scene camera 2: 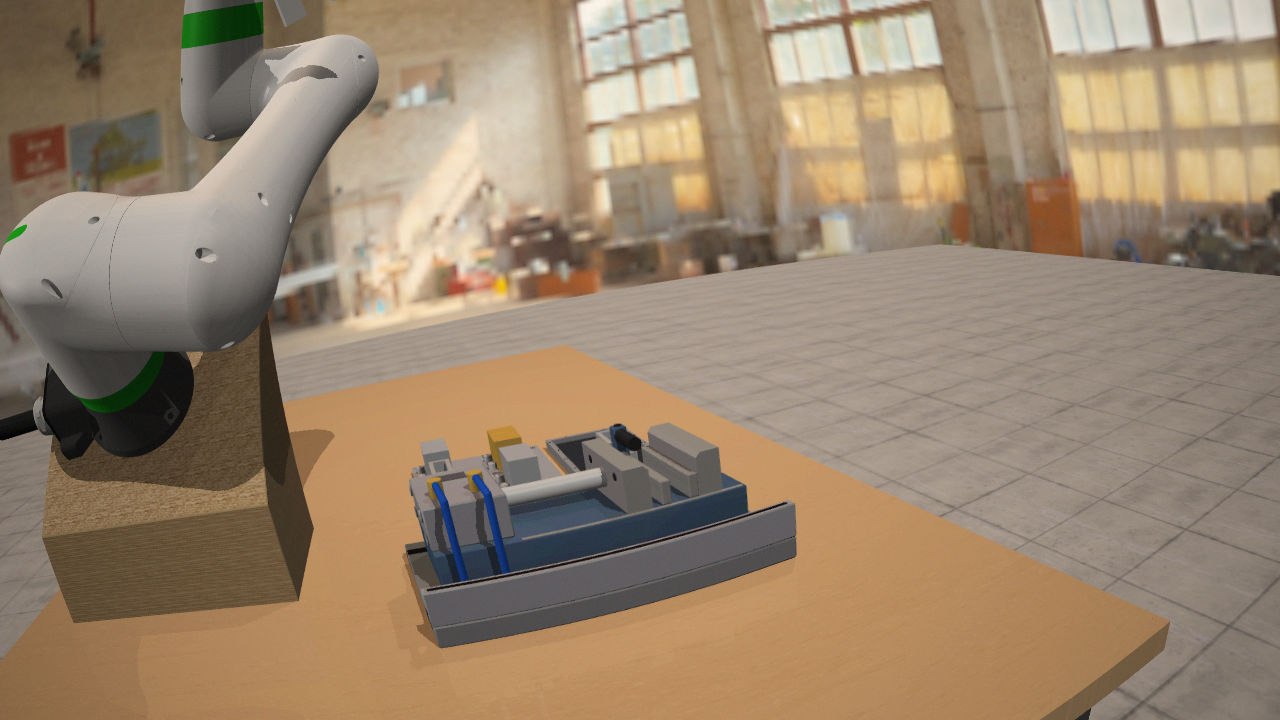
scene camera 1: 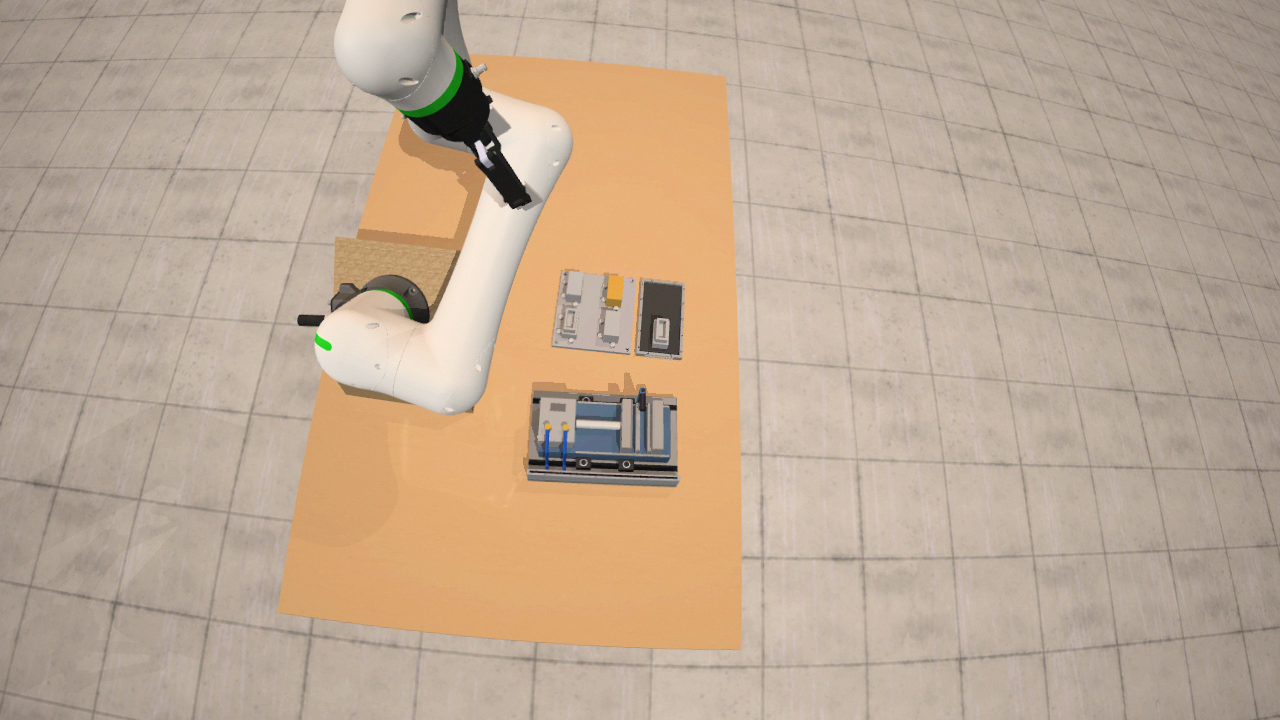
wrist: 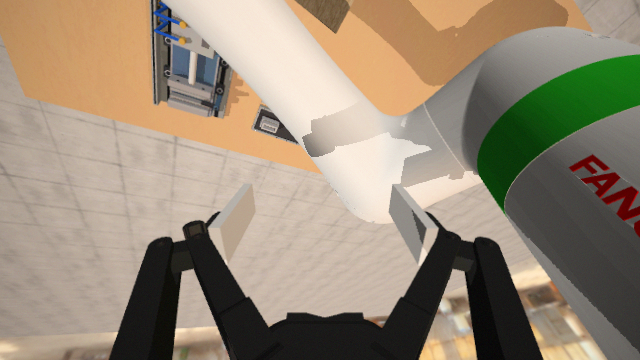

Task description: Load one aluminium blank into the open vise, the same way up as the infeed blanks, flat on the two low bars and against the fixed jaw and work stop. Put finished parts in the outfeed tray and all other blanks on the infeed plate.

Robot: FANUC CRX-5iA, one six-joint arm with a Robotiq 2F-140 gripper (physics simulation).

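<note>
My gripper (scene camera 1: 519, 202) (wrist: 322, 198) is open and empty, high over the arm's upper link; in scene camera 2 a fingertip shows at the top edge. The infeed plate (scene camera 1: 588, 308) carries two plain grey blanks (scene camera 1: 573, 285) (scene camera 1: 611, 325), an orange block (scene camera 1: 614, 291) (scene camera 2: 503, 438) and a grey block with a pocket on top (scene camera 1: 569, 320). A grey pocketed part (scene camera 1: 660, 332) (wrist: 270, 124) lies in the dark outfeed tray (scene camera 1: 660, 297) (wrist: 285, 132). The blue vise (scene camera 1: 597, 445) (scene camera 2: 572, 522) (wrist: 180, 62) is open, with no blank visible between its jaws. The arm hides the infeed plate in the wrist view.
A black work stop (scene camera 1: 641, 399) (scene camera 2: 625, 437) rises at the vise jaws. Two blue hoses (scene camera 1: 555, 447) (scene camera 2: 472, 528) run down the vise's left end. The white arm stands on a wooden block (scene camera 1: 384, 259) (scene camera 2: 179, 555) left of the plate and vise.
</note>
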